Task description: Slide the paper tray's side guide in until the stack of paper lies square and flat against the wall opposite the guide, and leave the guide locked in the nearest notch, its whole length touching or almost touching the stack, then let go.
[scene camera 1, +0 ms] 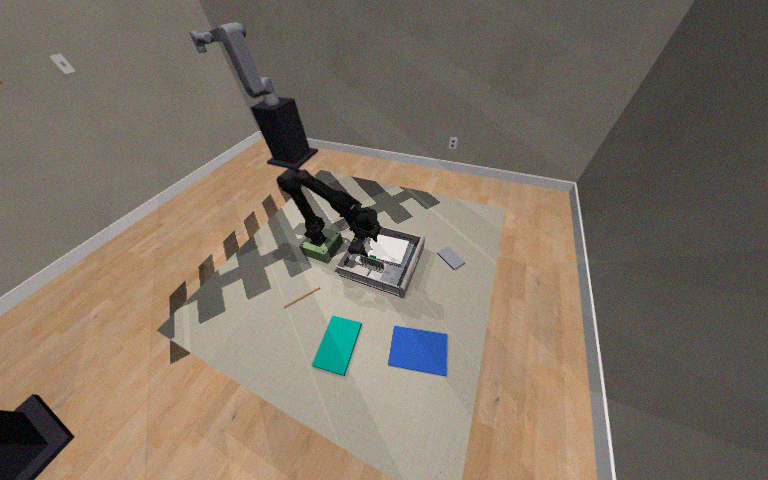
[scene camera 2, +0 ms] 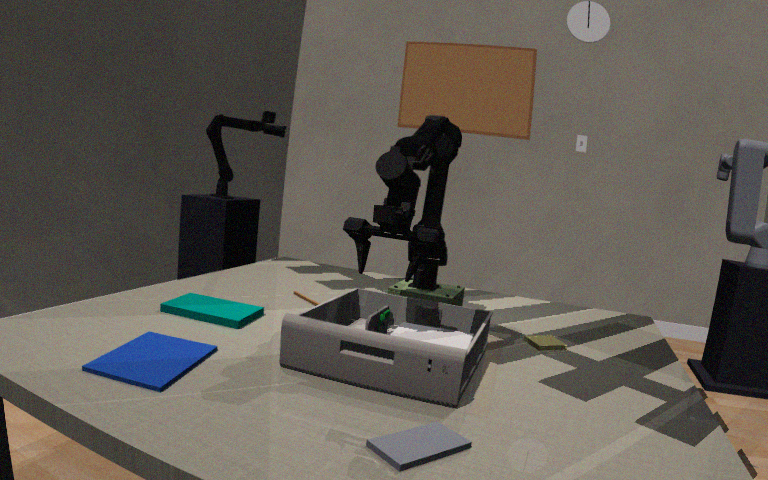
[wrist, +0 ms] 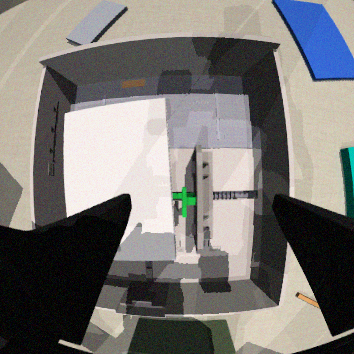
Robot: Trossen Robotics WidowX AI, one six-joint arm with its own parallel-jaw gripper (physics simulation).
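Pixels of known places: gripper, fingertip midpoint: (scene camera 1: 372, 249) (scene camera 2: 383, 277) (wrist: 203, 201); arm's base at its link origin: (scene camera 1: 318, 240) (scene camera 2: 423, 286).
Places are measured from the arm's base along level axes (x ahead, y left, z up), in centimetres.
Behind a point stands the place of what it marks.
The grey paper tray (scene camera 1: 416, 267) @[x 50.0, y 5.2, z -4.4 cm] (scene camera 2: 317, 342) @[x 50.1, y -3.4, z -1.6 cm] (wrist: 160, 56) @[x 48.1, y 4.2, z -1.6 cm] stands open on the table. The white paper stack (scene camera 1: 390, 249) @[x 35.2, y 10.2, z -3.4 cm] (scene camera 2: 436, 335) @[x 27.0, y 10.7, z -3.4 cm] (wrist: 115, 160) @[x 34.8, y 9.9, z -3.4 cm] lies at its left side in the wrist view, slightly turned. Whether it touches the left wall all along cannot be told. The side guide (scene camera 1: 372, 264) @[x 30.3, y -0.5, z -4.6 cm] (scene camera 2: 374, 320) @[x 33.2, y -0.1, z -1.0 cm] (wrist: 200, 175) @[x 32.8, y -0.5, z 0.2 cm] stands upright to the right of the stack, with a gap between them. Its green tab (scene camera 1: 372, 256) @[x 30.2, y 0.9, z 0.1 cm] (scene camera 2: 384, 315) @[x 31.6, y 1.3, z -0.1 cm] (wrist: 184, 202) @[x 30.1, y 1.1, z 0.4 cm] is on the stack's side. My gripper (scene camera 2: 385, 275) @[x 31.2, y 0.0, z 7.0 cm] (wrist: 203, 201) @[x 31.2, y 0.0, z 7.0 cm] is open and empty above the tray, its fingers apart on either side of the guide.
A blue slab (scene camera 1: 417, 350) @[x 62.5, y -28.5, z -7.0 cm] (scene camera 2: 150, 360) @[x 64.7, y -26.8, z -6.9 cm] (wrist: 320, 37) @[x 61.8, y -27.5, z -6.9 cm], a teal slab (scene camera 1: 337, 345) @[x 33.5, y -39.1, z -6.0 cm] (scene camera 2: 212, 309) @[x 35.5, y -36.3, z -5.9 cm] (wrist: 347, 180) @[x 32.2, y -28.3, z -7.0 cm] and a grey slab (scene camera 1: 450, 258) @[x 63.8, y 17.9, z -6.7 cm] (scene camera 2: 419, 444) @[x 64.8, y 18.9, z -6.7 cm] (wrist: 98, 21) @[x 63.3, y 17.9, z -6.7 cm] lie around the tray. An orange stick (scene camera 1: 301, 297) @[x 6.9, y -27.4, z -7.1 cm] (scene camera 2: 305, 297) @[x 5.8, y -29.0, z -7.1 cm] (wrist: 307, 299) @[x 10.2, y -22.0, z -7.0 cm] lies near the green arm base (scene camera 1: 321, 249) @[x 4.8, y -4.4, z 0.1 cm] (scene camera 2: 427, 290) @[x 4.4, y 2.1, z 0.1 cm].
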